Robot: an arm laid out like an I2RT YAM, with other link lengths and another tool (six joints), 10 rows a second.
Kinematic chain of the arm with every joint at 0, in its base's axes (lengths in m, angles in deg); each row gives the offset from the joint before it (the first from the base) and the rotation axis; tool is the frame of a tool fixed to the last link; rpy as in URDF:
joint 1: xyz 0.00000 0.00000 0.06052 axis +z
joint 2: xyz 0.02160 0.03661 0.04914 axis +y
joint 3: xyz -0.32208 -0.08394 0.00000 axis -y
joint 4: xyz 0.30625 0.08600 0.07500 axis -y
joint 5: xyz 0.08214 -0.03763 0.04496 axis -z
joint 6: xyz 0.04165 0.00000 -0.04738 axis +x
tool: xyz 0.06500 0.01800 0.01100 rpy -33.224 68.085 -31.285
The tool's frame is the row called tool.
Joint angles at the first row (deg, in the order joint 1, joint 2, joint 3, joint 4, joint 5, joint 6):
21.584, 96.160, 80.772, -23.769, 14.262, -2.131
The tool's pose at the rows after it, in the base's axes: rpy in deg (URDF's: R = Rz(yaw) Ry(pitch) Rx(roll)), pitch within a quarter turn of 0, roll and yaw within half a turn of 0; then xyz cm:
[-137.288, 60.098, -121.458, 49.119, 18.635, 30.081]
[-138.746, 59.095, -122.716, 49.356, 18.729, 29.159]
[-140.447, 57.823, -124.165, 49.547, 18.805, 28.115]
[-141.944, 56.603, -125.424, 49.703, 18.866, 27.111]
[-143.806, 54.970, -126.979, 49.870, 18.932, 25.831]
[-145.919, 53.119, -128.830, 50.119, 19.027, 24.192]
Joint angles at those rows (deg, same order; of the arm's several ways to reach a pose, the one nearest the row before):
21.583, 96.793, 80.773, -24.033, 14.262, -2.131
21.584, 97.755, 80.772, -24.315, 14.262, -2.130
21.584, 98.782, 80.772, -24.840, 14.262, -2.131
21.583, 99.744, 80.728, -25.299, 14.262, -2.131
21.584, 100.990, 80.729, -25.999, 14.262, -2.109
21.584, 102.652, 80.707, -26.588, 14.262, -1.912

